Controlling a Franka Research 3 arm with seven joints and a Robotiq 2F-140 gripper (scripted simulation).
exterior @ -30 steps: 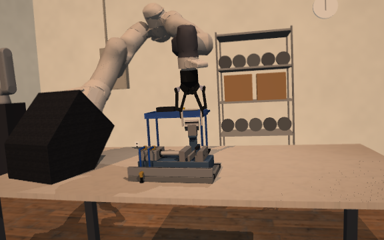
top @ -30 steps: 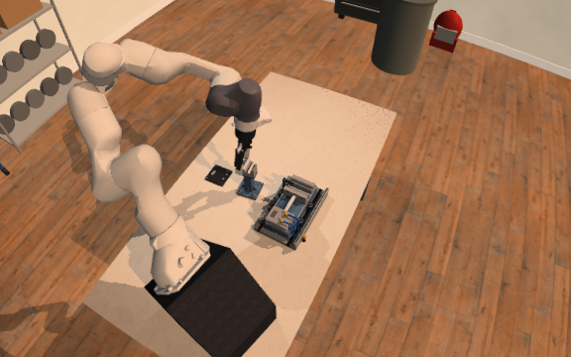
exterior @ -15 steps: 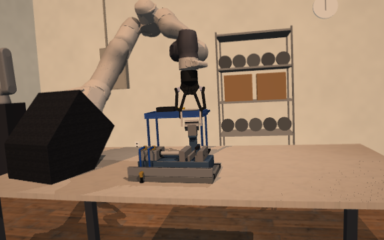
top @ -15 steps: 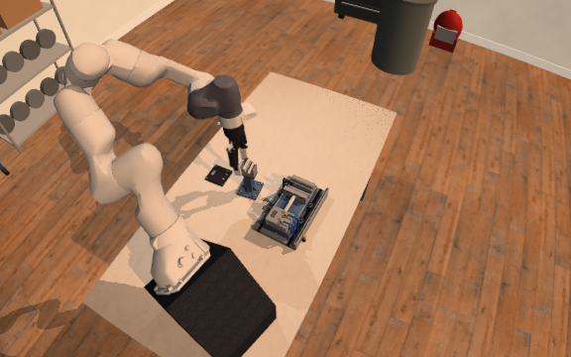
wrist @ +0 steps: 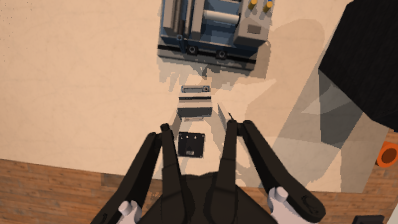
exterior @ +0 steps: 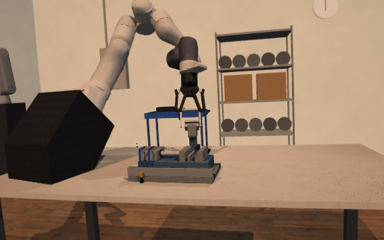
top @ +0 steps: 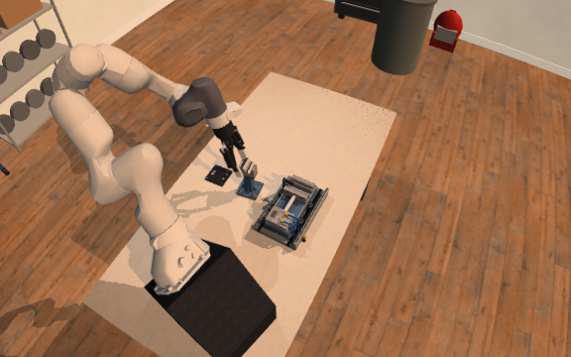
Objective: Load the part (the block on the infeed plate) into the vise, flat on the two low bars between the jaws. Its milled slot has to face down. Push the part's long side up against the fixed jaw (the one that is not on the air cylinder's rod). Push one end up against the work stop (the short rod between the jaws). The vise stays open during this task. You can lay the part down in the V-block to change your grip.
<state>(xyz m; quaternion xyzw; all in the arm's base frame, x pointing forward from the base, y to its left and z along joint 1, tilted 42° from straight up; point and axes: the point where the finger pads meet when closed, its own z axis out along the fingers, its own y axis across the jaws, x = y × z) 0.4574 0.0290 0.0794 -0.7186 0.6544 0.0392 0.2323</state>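
My hand is 30 mm to the left of the part, 10 mm short of it and 10 mm above it. Also, from my hand: vise (230 mm to the right, 130 mm below, 20 mm behind); dark infeed plate (170 mm below, 140 mm to the left, 20 mm ahead).
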